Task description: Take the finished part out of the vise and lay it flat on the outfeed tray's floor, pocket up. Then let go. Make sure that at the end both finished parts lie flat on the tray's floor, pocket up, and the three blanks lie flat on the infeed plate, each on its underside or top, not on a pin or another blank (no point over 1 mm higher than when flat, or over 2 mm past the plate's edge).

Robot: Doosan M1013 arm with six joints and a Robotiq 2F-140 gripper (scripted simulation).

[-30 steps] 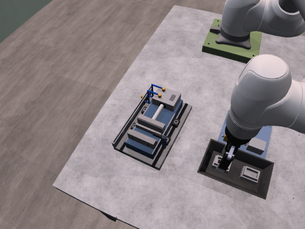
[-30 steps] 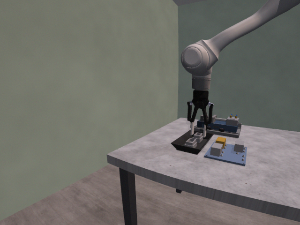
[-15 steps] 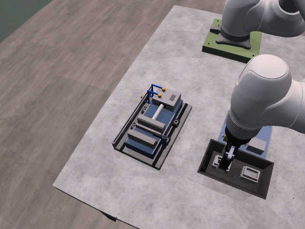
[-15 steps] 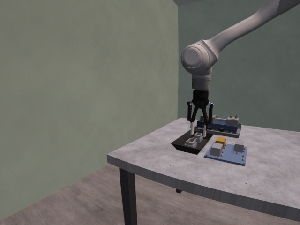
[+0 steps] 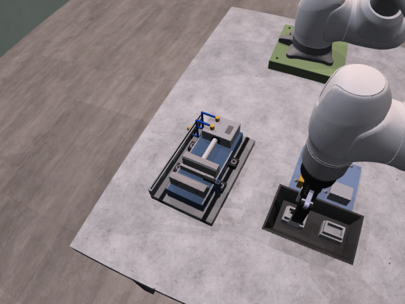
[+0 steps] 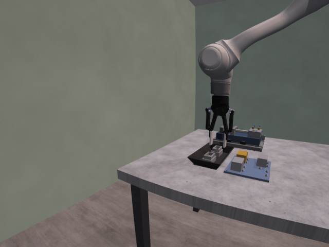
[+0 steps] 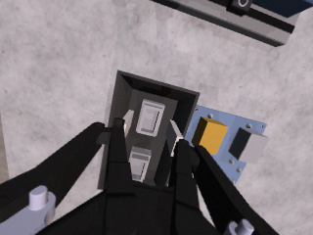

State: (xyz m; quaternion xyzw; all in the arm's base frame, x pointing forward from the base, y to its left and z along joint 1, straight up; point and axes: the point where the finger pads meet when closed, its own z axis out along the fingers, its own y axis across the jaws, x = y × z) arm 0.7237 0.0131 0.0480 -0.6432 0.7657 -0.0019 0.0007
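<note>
My gripper is now 120 mm past the yellow block, 30 mm to the right of it and 60 mm above it. Also, from my hand: blue fixture plate: 150 mm behind, 80 mm to the left, 80 mm below.
</note>
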